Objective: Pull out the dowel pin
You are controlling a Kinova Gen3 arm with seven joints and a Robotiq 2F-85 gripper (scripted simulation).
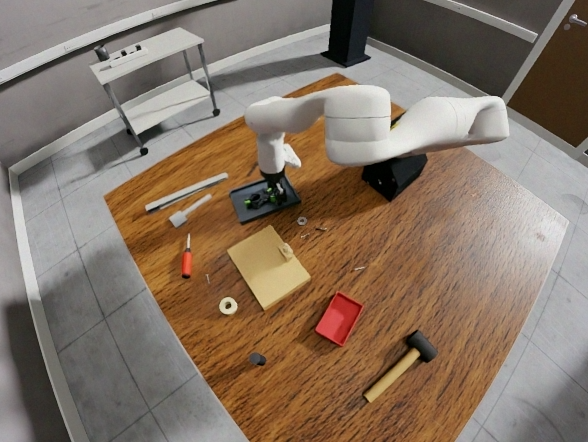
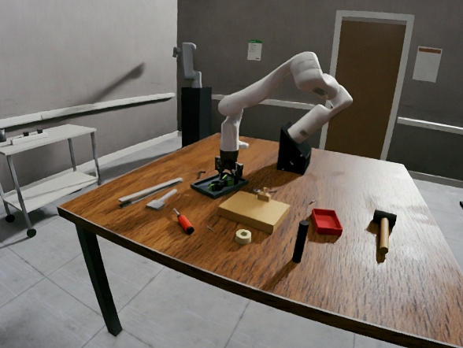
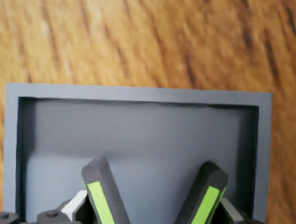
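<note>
The grey tray is 30 mm ahead of my hand, 20 mm to the right of it and 10 mm below it. Also, from my hand: wooden block: 110 mm ahead, 200 mm to the left, 20 mm above; bench board: 170 mm ahead, 190 mm to the left, 10 mm above; pale dowel pin: 110 mm ahead, 200 mm to the left, 40 mm above.
</note>
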